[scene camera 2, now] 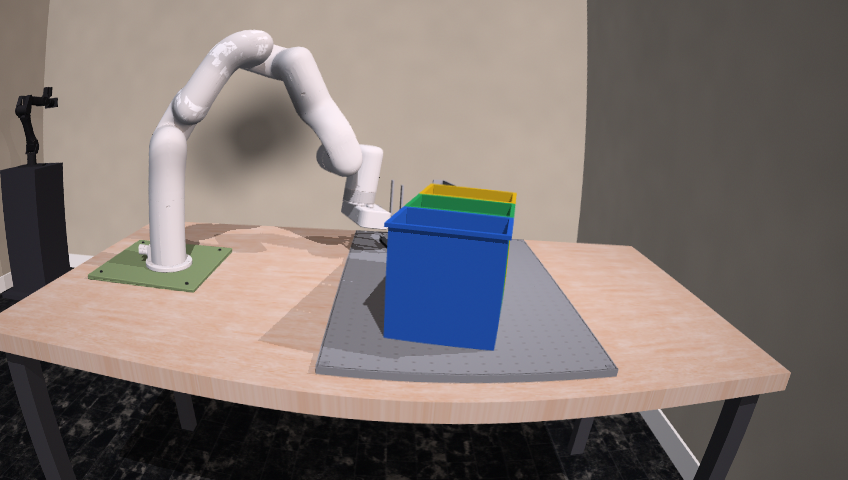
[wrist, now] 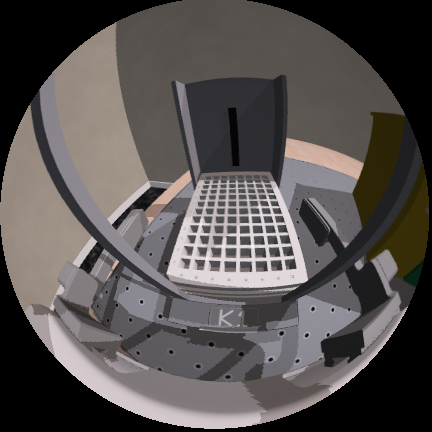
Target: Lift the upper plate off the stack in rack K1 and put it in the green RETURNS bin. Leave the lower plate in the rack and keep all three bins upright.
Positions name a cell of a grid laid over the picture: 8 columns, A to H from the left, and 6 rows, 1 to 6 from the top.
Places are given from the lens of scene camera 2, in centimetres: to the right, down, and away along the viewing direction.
green bin (scene camera 2: E3): 4, -7, 106
blue bin (scene camera 2: E4): 3, 4, 82
yellow bin (scene camera 2: E3): 2, -10, 119
The marked spots on the green bin and the yellow bin are 14 cm apart.
